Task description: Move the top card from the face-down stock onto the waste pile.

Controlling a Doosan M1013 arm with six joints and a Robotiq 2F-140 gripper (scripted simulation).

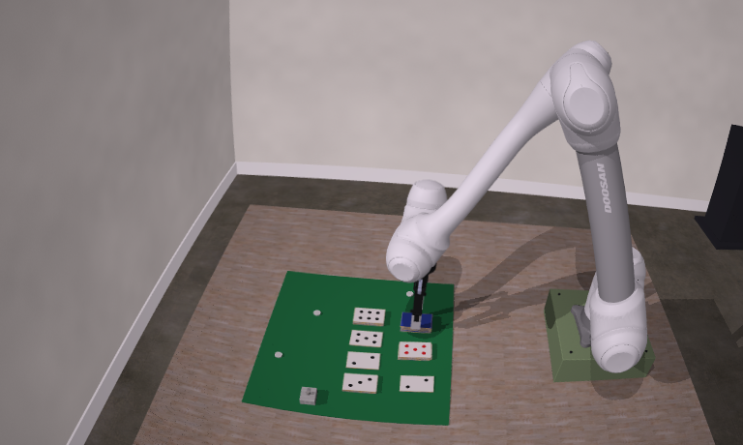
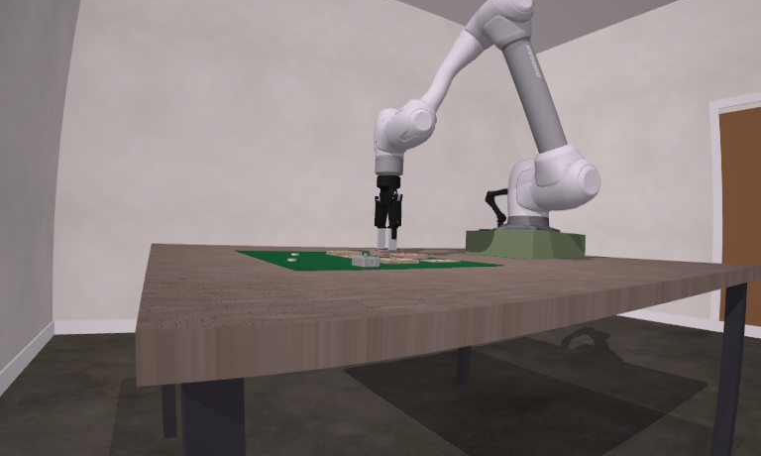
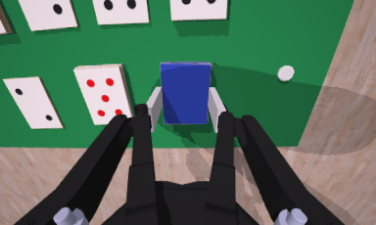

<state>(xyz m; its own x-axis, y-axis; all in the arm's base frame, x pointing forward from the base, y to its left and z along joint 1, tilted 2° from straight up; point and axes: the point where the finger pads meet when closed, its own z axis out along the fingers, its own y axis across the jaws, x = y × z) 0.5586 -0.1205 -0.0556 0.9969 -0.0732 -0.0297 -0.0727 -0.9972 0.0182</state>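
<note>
Now: the two-pip card 1 cm behind my hand, 25 cm to the left of it and 5 cm below it. From my hand the other things lie so: green mat (16 cm ahead, 8 cm to the left, 6 cm below); then grey block (27 cm ahead, 32 cm to the left, 3 cm below).
</note>
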